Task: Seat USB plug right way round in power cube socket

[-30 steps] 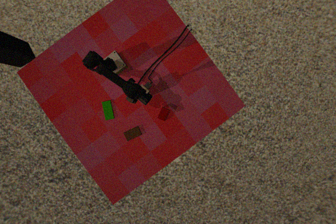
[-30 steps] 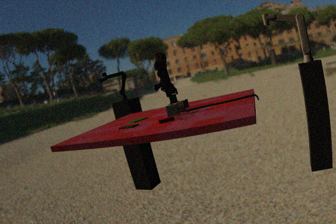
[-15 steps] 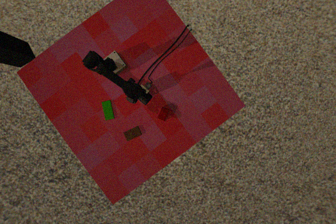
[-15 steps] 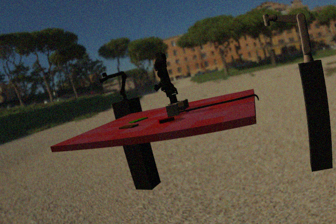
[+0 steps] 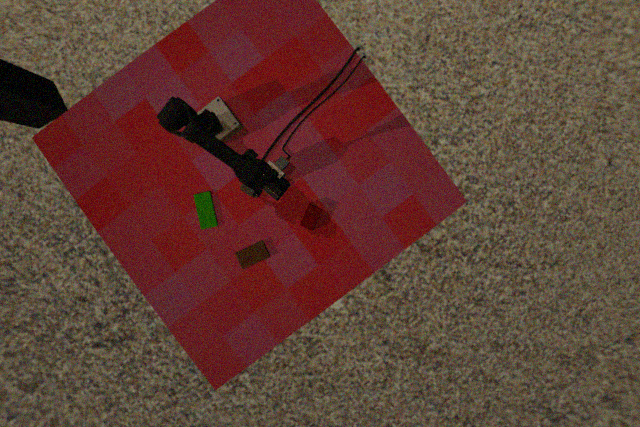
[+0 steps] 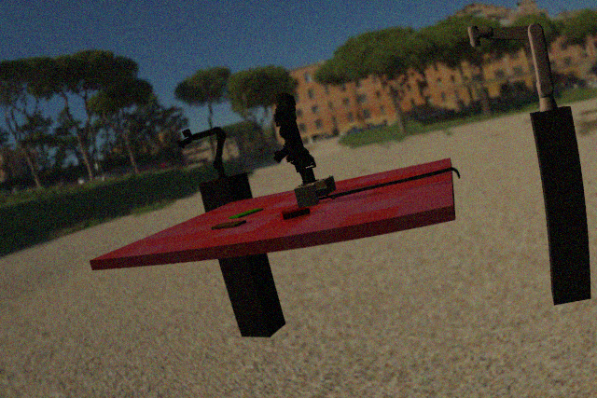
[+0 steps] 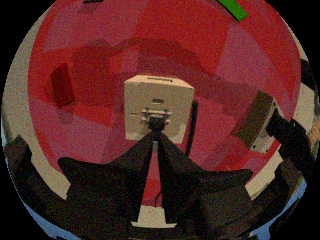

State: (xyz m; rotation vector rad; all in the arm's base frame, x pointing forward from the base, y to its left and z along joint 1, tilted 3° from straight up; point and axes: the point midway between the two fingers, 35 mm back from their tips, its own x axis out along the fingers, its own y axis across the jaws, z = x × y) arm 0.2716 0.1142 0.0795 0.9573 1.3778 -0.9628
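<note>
The USB plug lies 1 cm below my gripper tip. Also, from my gripper tip: brown block 24 cm ahead, 23 cm to the right, 11 cm below; then dark red block 22 cm ahead, 5 cm to the left, 10 cm below; then green block 1 cm behind, 31 cm to the right, 11 cm below.
</note>
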